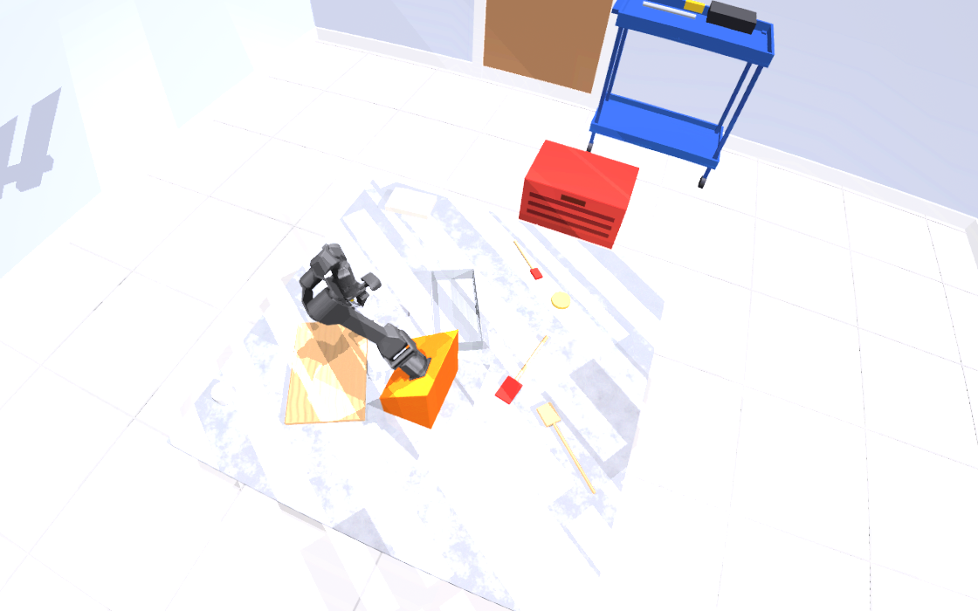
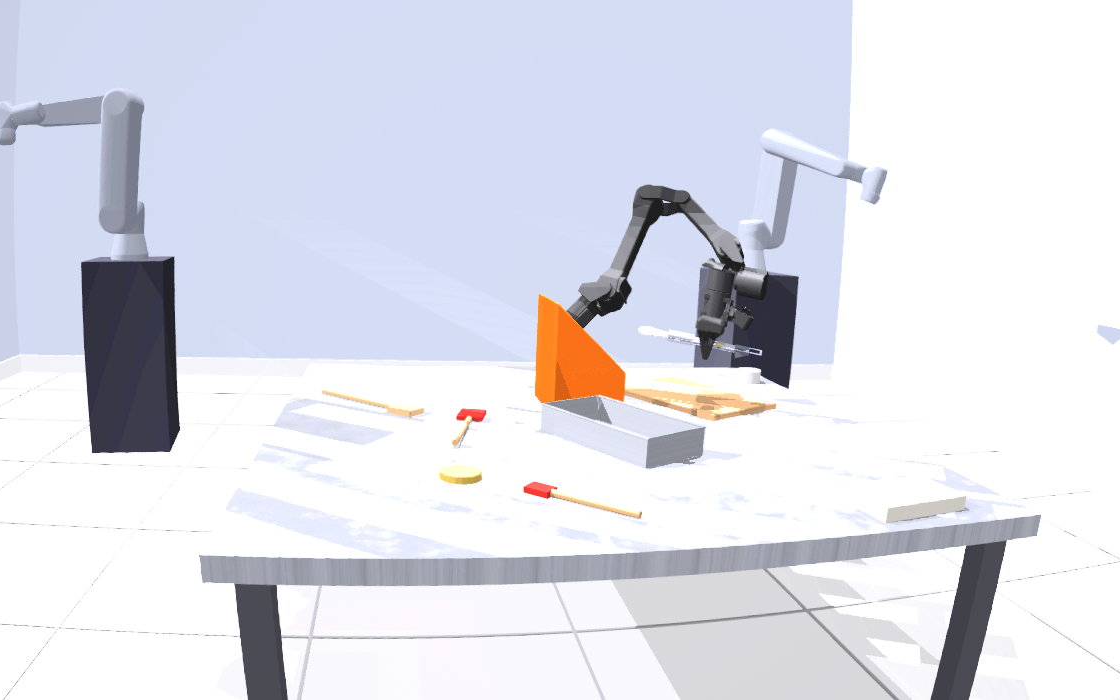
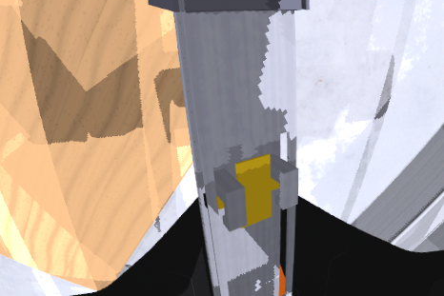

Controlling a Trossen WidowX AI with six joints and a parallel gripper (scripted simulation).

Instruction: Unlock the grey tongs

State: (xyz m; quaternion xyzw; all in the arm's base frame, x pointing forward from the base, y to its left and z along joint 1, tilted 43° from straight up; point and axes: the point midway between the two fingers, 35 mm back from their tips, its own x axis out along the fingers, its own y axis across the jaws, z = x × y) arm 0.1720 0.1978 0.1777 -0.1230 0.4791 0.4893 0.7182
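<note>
Right now the wooden board is 16 cm behind my gripper tip, 6 cm to the left of it and 12 cm below it. The rest, counted from my gripper tip: white cup: 33 cm behind, 34 cm to the left, 12 cm below; grey roasting tin: 16 cm ahead, 27 cm to the right, 10 cm below; yellow lock: 2 cm ahead, 2 cm to the left, 3 cm above.
</note>
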